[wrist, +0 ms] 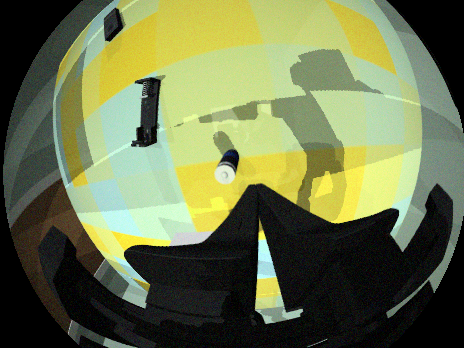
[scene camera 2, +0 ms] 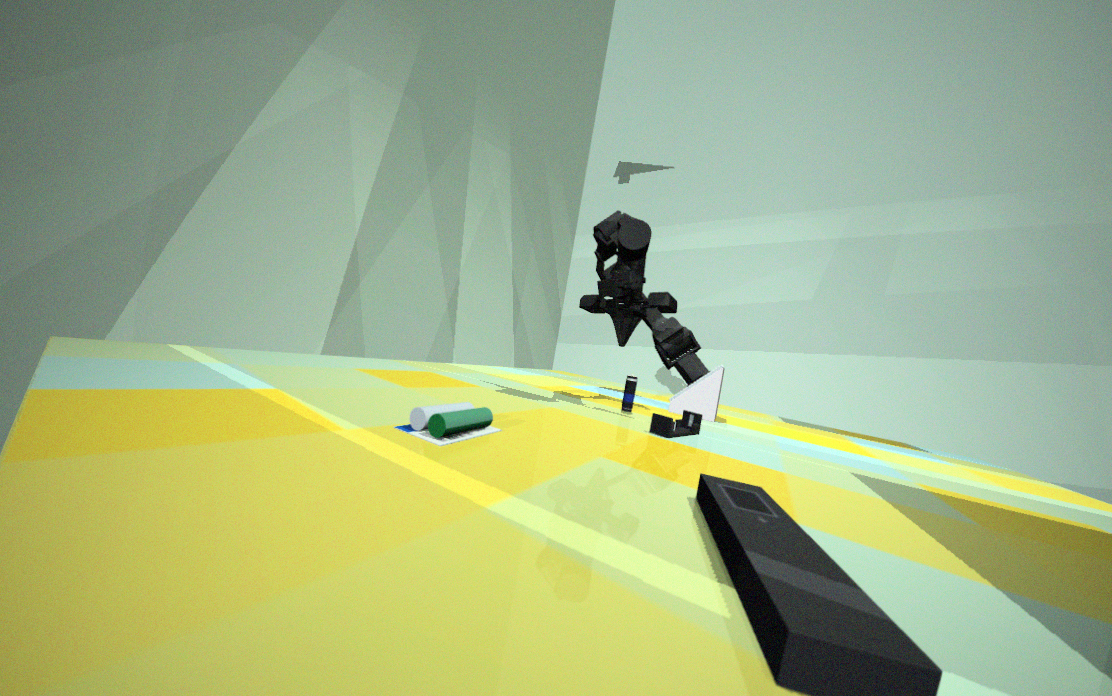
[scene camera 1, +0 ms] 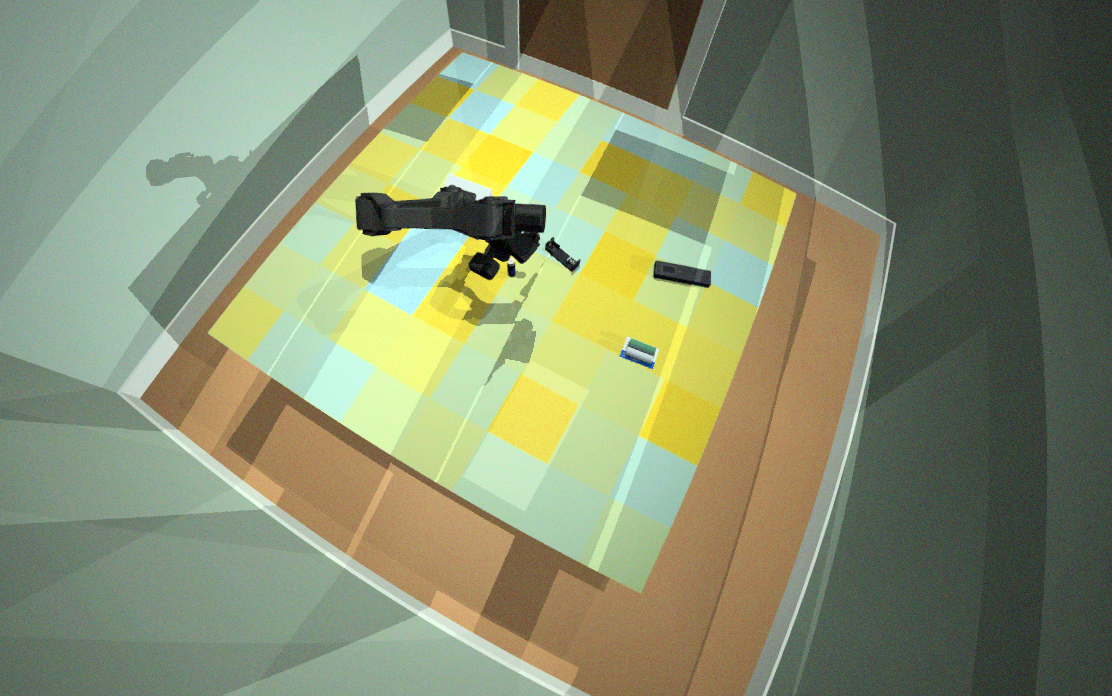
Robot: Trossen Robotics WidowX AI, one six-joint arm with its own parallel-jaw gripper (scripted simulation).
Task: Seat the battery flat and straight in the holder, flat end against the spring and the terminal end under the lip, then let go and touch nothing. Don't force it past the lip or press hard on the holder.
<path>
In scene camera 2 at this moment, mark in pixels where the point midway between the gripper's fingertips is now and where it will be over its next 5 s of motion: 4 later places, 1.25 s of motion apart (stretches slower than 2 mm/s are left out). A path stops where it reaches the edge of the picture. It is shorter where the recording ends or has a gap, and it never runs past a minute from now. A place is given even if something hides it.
My gripper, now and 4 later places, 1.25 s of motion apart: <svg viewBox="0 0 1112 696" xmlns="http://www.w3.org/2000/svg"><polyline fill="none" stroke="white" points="621,346 616,385 642,380 651,368 652,397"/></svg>
</path>
